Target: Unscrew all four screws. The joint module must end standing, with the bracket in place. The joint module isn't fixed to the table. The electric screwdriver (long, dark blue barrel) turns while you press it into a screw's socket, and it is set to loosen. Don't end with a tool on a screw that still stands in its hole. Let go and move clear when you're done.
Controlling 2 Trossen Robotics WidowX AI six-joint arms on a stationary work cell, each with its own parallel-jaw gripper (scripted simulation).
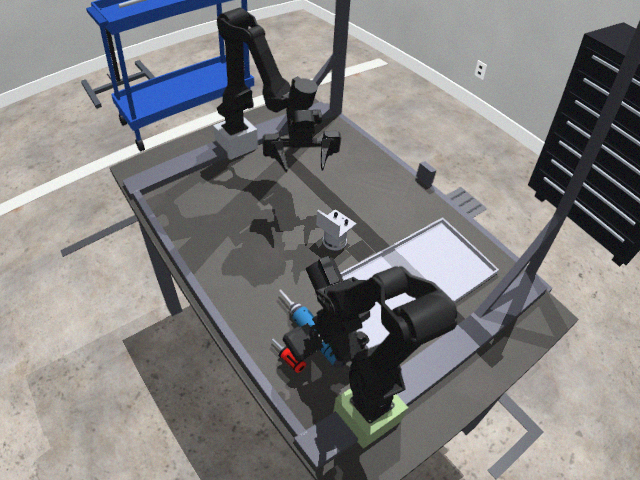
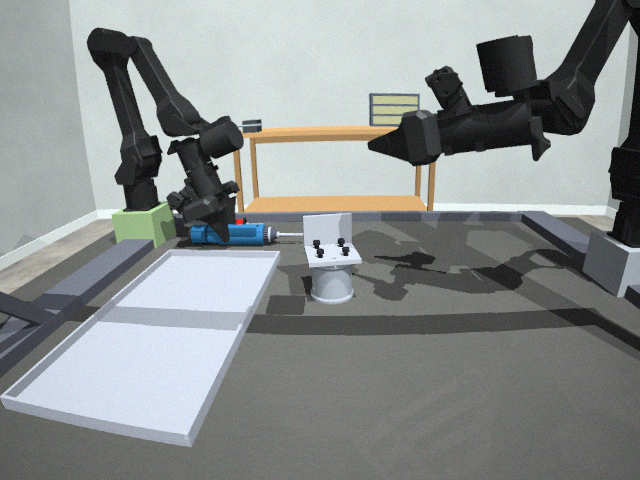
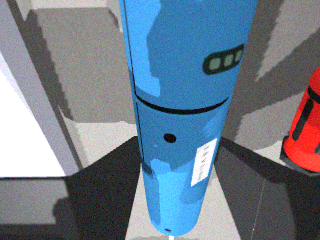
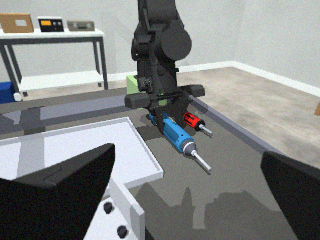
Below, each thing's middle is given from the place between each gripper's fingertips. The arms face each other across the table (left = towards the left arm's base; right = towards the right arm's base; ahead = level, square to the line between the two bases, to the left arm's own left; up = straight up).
I see the white tray (image 2: pixel 146 356) 27 cm behind my left hand, 8 cm to the right of it and 4 cm below it. From my left hand the other things lie so: white bracket (image 2: pixel 328 228): 27 cm to the right, 15 cm behind, 3 cm above; joint module (image 2: pixel 330 284): 27 cm to the right, 15 cm behind, 2 cm below.
I see the white bracket 60 mm behind my right hand, 90 mm to the left of it and 140 mm below it. Also, from my right hand: white tray 180 mm behind, 280 mm to the left, 210 mm below; then joint module 60 mm behind, 90 mm to the left, 190 mm below.
